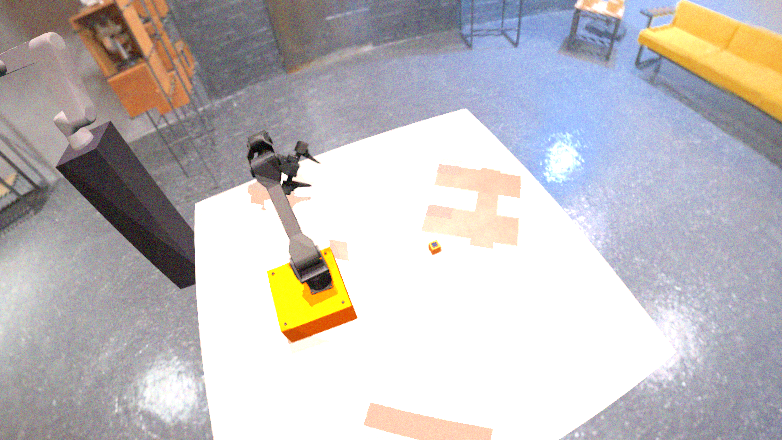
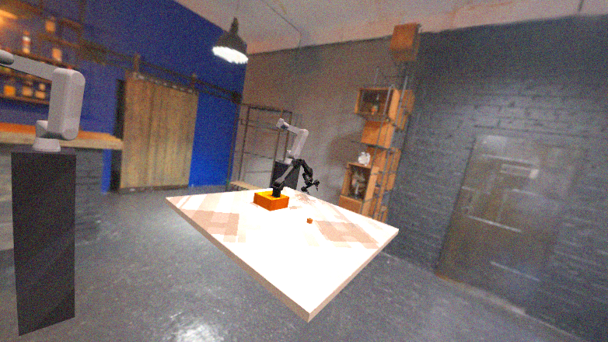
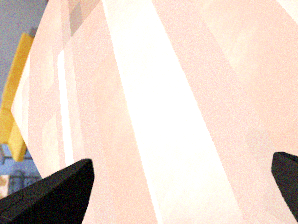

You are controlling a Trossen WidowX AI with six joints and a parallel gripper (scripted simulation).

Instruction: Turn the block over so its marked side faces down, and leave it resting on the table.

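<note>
Right now the orange block is 38 cm to the right of my gripper tip, 28 cm ahead of it and 9 cm below it.
</note>
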